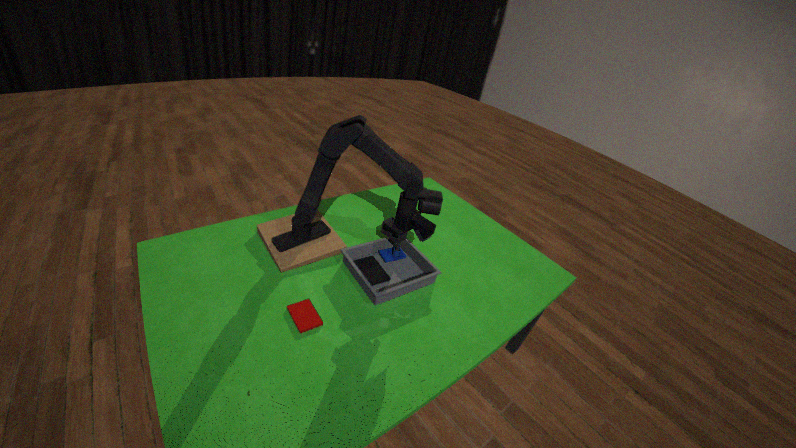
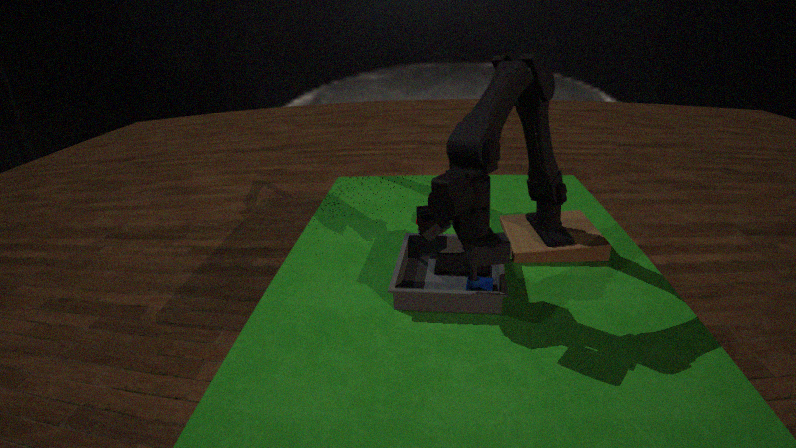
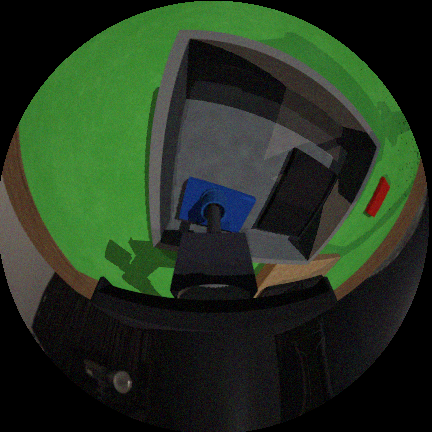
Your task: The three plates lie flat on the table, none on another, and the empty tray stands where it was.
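Pixels of known places: hand at its tool point: point(image 1: 395, 257) point(image 3: 213, 195); arm's base at its link origin: point(image 1: 301, 236) point(image 2: 548, 229) point(image 3: 292, 286).
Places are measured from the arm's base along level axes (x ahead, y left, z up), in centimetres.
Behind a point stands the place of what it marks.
Observation:
A grey tray point(image 1: 404, 286) @[x 38.3, y 12.7, z 2.0 cm] point(image 2: 445, 301) @[x 29.6, y 28.0, z -0.4 cm] point(image 3: 163, 120) @[x 31.9, y 27.6, z 2.1 cm] stands on the green mat. In it lie a small blue plate point(image 1: 389, 255) @[x 22.6, y 21.2, z -1.2 cm] point(image 2: 482, 284) @[x 21.3, y 21.8, z -1.1 cm] point(image 3: 238, 206) @[x 22.8, y 20.3, z -1.2 cm] at one end and a black plate point(image 1: 371, 270) @[x 24.8, y 11.5, z -1.7 cm] point(image 3: 298, 197) @[x 24.7, y 12.1, z -1.7 cm] beside it. A red plate point(image 1: 304, 315) @[x 29.2, y -15.4, z -1.9 cm] point(image 3: 377, 196) @[x 29.1, y -13.0, z -1.9 cm] lies flat on the mat outside the tray. My suction cup point(image 1: 396, 248) @[x 23.4, y 23.3, z -2.2 cm] point(image 2: 476, 276) point(image 3: 212, 207) @[x 23.4, y 23.3, z -2.2 cm] reaches down into the tray and presses on the top of the blue plate, which sits low by the tray wall.
The arm's base stands on a wooden board point(image 1: 306, 255) @[x 8.9, y -3.1, z -0.8 cm] point(image 2: 556, 253) @[x 1.8, y 11.7, z -0.5 cm] point(image 3: 294, 270) @[x 8.7, y 4.6, z -0.3 cm] close behind the tray. The green mat point(image 1: 222, 334) @[x 23.1, y -36.3, z -2.9 cm] point(image 2: 389, 379) @[x 40.1, y 45.5, z -2.9 cm] covers a small table on a wooden floor; its edges fall off on all sides.

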